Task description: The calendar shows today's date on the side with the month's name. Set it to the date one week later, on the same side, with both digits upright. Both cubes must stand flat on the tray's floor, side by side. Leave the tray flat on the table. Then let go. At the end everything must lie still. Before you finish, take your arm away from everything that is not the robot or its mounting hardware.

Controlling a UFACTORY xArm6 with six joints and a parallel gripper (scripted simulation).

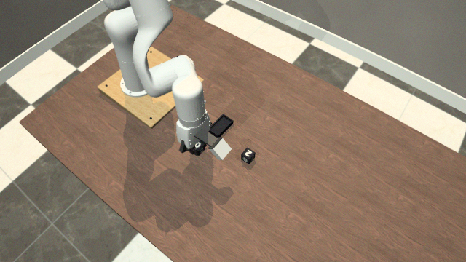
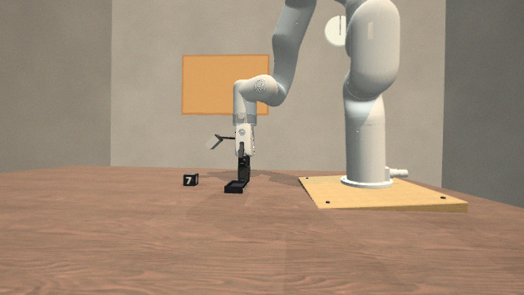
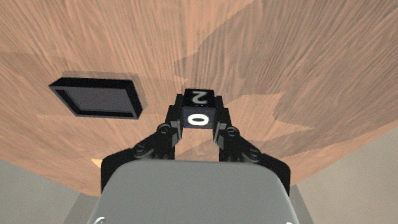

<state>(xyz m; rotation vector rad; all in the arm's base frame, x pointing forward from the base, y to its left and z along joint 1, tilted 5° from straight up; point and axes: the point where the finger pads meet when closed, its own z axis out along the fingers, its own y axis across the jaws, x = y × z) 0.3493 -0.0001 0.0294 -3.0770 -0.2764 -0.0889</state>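
Now: the black tray 11 cm to the left of my hand, 2 cm below it and 2 cm behind it. Also, from my hand: black cube (1 cm below).
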